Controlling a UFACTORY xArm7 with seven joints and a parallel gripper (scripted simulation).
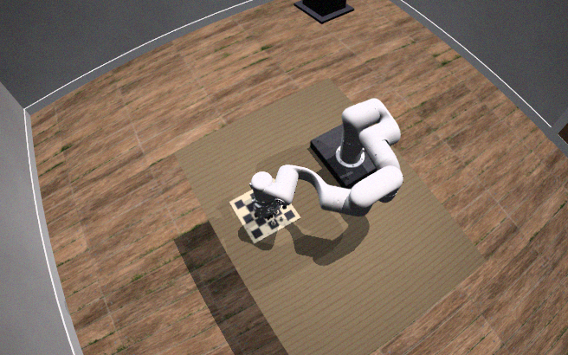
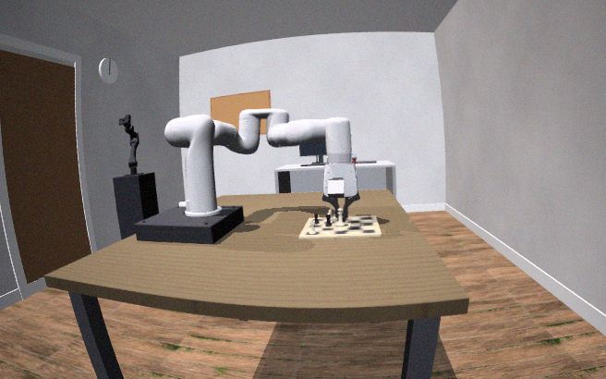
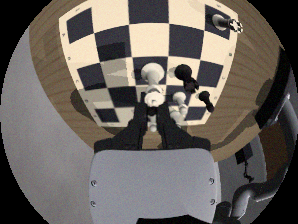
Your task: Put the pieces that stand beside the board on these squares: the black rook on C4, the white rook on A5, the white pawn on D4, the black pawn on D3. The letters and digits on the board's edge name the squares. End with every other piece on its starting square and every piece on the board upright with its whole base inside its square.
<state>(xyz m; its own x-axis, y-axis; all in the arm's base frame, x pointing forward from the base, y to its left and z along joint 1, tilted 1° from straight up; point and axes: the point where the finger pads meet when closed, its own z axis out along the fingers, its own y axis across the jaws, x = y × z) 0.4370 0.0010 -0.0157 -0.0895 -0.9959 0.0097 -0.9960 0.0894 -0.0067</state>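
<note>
My gripper is now 40 mm to the left of the chessboard and 30 mm above it.
</note>
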